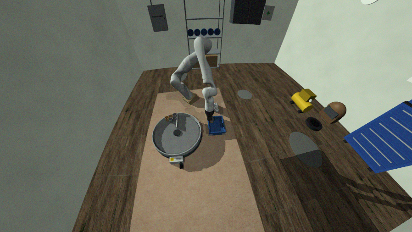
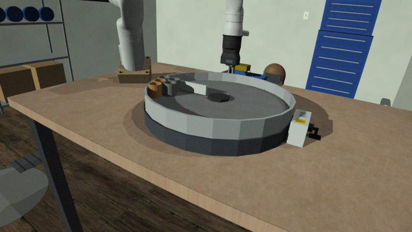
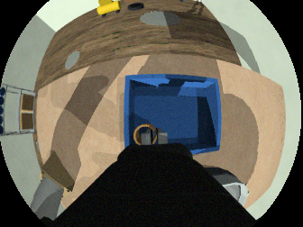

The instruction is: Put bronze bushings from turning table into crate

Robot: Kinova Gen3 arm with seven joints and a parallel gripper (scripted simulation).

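Now: hand 5 cm short of the blue crate, 3 cm to the right of it and 3 cm above it. The rest, counted from my hand: grey turning table: 6 cm ahead, 33 cm to the right.
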